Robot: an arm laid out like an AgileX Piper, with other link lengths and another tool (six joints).
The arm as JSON. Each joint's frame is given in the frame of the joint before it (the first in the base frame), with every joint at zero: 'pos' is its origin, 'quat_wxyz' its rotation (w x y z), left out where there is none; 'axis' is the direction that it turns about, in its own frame. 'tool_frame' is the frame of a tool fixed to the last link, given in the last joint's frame.
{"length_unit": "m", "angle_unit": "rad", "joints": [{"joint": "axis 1", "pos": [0.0, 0.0, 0.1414], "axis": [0.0, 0.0, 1.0]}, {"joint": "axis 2", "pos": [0.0, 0.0, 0.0], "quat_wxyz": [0.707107, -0.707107, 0.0, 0.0], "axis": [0.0, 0.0, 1.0]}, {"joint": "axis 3", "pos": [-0.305, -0.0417, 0.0], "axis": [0.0, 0.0, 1.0]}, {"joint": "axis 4", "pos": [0.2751, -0.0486, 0.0], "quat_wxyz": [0.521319, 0.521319, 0.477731, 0.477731], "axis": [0.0, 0.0, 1.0]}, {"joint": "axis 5", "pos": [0.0, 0.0, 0.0], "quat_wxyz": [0.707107, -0.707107, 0.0, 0.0], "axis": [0.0, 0.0, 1.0]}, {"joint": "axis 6", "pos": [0.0, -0.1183, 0.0], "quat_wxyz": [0.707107, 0.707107, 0.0, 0.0], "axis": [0.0, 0.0, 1.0]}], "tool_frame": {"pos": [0.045, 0.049, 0.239], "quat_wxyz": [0.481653, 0.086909, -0.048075, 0.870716]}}
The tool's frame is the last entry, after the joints.
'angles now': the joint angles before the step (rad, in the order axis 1, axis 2, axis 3, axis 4, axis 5, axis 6). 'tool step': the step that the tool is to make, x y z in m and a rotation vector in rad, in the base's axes. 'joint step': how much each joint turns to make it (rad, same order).
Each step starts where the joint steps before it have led.
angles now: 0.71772, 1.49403, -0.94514, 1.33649, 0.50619, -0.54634
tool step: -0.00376, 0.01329, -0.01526, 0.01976, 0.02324, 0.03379
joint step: -0.00001, 0.07443, 0.00000, 0.14275, 0.03229, -0.15270
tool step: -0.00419, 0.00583, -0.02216, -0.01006, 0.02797, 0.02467
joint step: 0.00001, 0.06244, 0.00001, 0.05515, 0.02435, -0.06955
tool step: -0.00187, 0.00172, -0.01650, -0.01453, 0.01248, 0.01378
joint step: 0.00000, 0.03833, 0.00000, 0.02058, 0.00914, -0.03651
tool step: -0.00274, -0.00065, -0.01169, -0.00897, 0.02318, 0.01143
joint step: -0.00773, 0.02833, 0.00056, 0.00384, 0.02025, -0.01051
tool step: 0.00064, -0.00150, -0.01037, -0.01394, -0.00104, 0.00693
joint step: -0.00348, 0.01856, -0.00004, -0.00007, 0.00096, -0.01835
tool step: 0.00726, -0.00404, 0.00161, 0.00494, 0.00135, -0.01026
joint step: -0.02054, 0.00000, 0.00002, 0.00045, 0.01088, -0.00405
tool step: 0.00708, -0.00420, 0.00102, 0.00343, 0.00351, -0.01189
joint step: -0.01955, 0.00000, 0.00055, -0.00098, 0.00901, -0.00011
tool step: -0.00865, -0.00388, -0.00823, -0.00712, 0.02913, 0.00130
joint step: 0.00001, 0.00001, 0.02723, 0.00870, 0.00897, -0.00003
